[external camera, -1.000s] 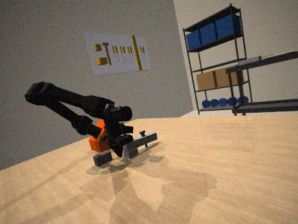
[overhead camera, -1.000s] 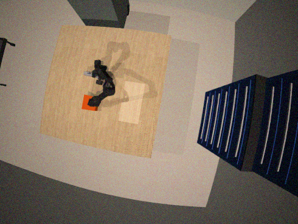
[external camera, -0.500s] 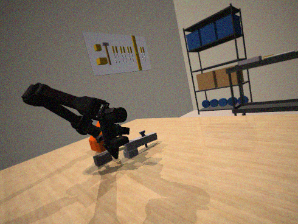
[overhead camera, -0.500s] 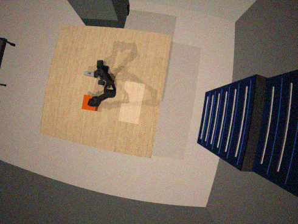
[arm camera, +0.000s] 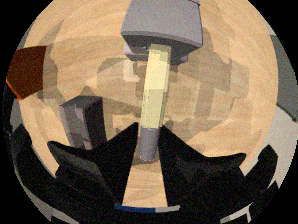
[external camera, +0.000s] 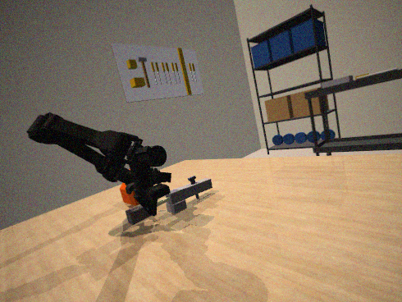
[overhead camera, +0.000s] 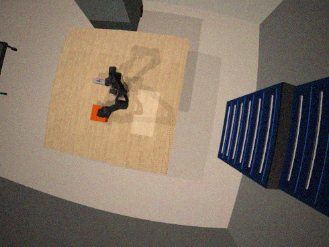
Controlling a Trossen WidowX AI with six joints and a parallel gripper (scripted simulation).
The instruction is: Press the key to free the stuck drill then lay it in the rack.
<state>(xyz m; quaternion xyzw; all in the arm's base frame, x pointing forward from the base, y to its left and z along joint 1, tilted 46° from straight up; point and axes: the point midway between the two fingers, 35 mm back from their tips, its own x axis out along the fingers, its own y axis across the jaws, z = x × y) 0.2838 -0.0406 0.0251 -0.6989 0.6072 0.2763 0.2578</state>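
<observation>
My gripper tip is now 50 mm to the right of the drill and 30 mm below it. From my gripper tip the other things lie so: blue T-shaped piece (180 mm to the left, 30 mm above, 20 mm behind); then grey holder block (150 mm to the left, 10 mm behind, 10 mm above).
</observation>
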